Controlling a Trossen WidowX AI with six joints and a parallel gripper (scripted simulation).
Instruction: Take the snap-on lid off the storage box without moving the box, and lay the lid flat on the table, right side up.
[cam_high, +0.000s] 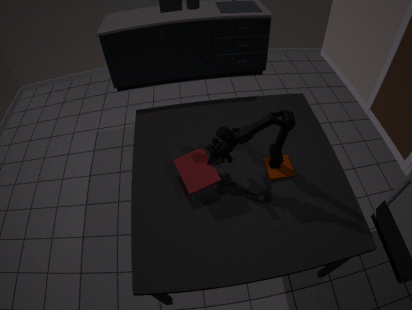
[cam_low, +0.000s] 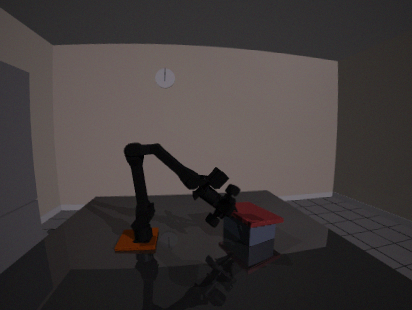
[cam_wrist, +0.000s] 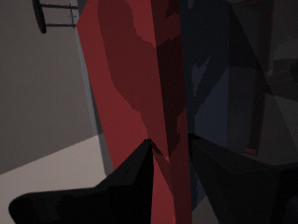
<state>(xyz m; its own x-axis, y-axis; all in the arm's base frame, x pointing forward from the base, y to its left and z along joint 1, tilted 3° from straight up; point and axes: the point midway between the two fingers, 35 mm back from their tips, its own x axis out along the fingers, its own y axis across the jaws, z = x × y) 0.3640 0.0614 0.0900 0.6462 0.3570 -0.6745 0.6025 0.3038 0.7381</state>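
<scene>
Now: the lid 70 mm ahead of my gripper tip and 40 mm to the left of it. From my gripper tip the other things lie so: grey-blue storage box 60 mm ahead, 50 mm below, 30 mm to the left.
</scene>
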